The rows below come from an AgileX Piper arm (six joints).
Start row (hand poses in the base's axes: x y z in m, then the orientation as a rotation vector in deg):
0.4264 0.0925 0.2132 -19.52 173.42 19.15
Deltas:
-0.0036 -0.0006 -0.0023 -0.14 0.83 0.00
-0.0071 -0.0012 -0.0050 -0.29 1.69 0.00
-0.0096 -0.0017 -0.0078 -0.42 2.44 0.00
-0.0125 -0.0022 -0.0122 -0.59 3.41 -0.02
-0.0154 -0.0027 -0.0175 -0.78 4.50 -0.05
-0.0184 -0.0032 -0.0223 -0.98 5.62 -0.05
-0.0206 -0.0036 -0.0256 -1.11 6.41 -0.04
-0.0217 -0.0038 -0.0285 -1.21 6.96 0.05
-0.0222 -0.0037 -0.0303 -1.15 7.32 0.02
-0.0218 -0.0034 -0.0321 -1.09 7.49 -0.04
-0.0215 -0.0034 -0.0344 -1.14 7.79 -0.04
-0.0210 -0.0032 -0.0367 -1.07 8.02 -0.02
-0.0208 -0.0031 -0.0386 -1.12 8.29 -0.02
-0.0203 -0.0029 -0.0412 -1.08 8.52 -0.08
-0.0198 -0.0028 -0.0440 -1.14 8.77 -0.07
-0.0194 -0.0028 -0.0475 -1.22 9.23 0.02
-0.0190 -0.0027 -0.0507 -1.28 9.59 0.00
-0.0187 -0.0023 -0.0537 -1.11 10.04 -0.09
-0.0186 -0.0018 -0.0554 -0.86 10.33 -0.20
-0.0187 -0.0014 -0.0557 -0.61 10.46 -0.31
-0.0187 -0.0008 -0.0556 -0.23 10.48 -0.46
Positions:
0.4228 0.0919 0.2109 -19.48 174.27 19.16
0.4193 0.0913 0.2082 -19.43 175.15 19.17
0.4168 0.0908 0.2054 -19.39 175.92 19.18
0.4139 0.0903 0.2010 -19.30 176.91 19.18
0.4110 0.0898 0.1957 19.17 -177.86 -19.17
0.4080 0.0893 0.1909 18.87 -176.77 -18.93
0.4058 0.0889 0.1876 18.67 -176.01 -18.77
0.4047 0.0887 0.1847 18.65 -175.45 -18.66
0.4042 0.0888 0.1829 18.51 -175.10 -18.77
0.4046 0.0891 0.1811 18.36 -174.95 -18.87
0.4049 0.0891 0.1788 18.28 -174.66 -18.81
0.4054 0.0893 0.1765 18.25 -174.43 -18.93
0.4056 0.0894 0.1746 18.17 -174.17 -18.87
0.4061 0.0896 0.1720 18.02 -173.96 -18.94
0.4066 0.0897 0.1692 17.97 -173.71 -18.87
0.4070 0.0897 0.1657 17.98 -173.24 -18.78
0.4074 0.0898 0.1625 17.85 -172.90 -18.70
0.4077 0.0902 0.1595 17.59 -172.48 -18.98
0.4078 0.0907 0.1578 17.33 -172.21 -19.37
0.4077 0.0911 0.1575 17.12 -172.10 -19.75
0.4077 0.0917 0.1576 16.88 -172.09 -20.32

